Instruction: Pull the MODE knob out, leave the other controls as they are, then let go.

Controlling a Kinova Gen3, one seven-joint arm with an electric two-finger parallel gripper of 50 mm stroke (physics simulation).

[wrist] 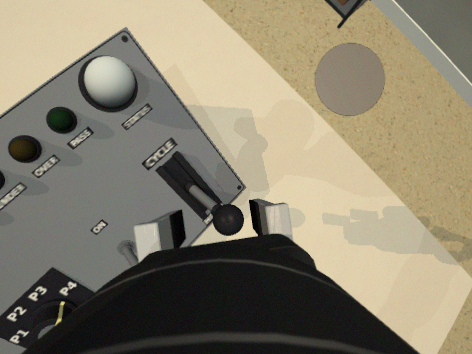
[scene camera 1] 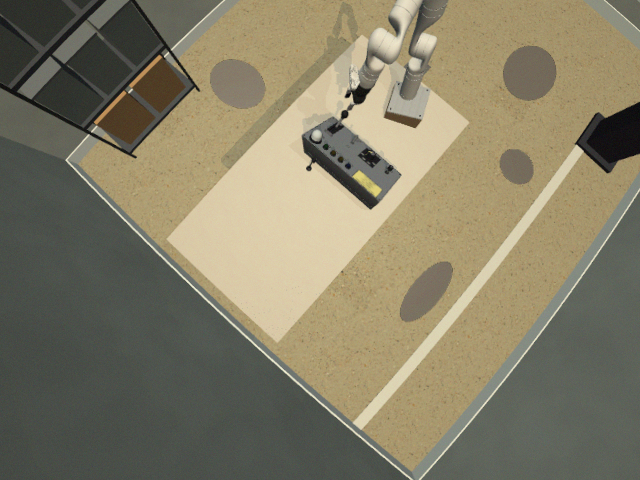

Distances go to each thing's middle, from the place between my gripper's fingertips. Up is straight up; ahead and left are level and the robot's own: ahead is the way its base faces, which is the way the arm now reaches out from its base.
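Grey control box (scene camera 1: 333, 150), from my hand: 13 cm ahead, 16 cm to the left, 17 cm below. Black-ball lever (wrist: 228, 219): my gripper 2 cm to the left of it, 14 cm above it.
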